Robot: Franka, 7 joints.
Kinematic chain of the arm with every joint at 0, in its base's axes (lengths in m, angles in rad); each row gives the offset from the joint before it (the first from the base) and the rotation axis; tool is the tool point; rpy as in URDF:
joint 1: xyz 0 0 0.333 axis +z
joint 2: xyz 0 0 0 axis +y
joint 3: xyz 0 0 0.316 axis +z
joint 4: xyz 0.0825 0 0 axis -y
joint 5: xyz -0.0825 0 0.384 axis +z
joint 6: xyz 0 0 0 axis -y
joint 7: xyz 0.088 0 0 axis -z
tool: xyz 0 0 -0.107 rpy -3.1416 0 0
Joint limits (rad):
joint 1: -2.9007..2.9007
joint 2: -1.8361..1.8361
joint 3: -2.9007..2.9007
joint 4: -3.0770..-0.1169
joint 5: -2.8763..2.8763
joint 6: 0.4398..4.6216
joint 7: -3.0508..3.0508
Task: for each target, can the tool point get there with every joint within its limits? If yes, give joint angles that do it. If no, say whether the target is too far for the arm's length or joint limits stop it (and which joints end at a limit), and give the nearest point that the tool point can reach.
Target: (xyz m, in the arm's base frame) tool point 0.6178 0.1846 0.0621
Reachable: yes | joints 0.7152 1.2164 -0.6092 -1.2219 0.4075 1.5205 -1.6573
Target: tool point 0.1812 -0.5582 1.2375
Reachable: no: too far | nearest point 0.1442 -0.4441 1.0527 | short by 0.220 m
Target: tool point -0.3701 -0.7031 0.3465
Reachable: yes | joints -2.2338 0.8280 0.3004 -1.2043 -1.8641 2.3112 -1.5630
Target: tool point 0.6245 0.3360 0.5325
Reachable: yes | joints 0.9827 0.5734 -0.4760 -1.3260 1.6086 3.3117 -2.0430
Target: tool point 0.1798 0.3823 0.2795
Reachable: yes | joints -1.0811 -0.0368 2.3647 -2.4373 2.3277 3.1277 -1.0025
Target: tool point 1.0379 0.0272 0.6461
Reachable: no: too far | nearest point 0.8211 0.0215 0.5807 | short by 0.227 m
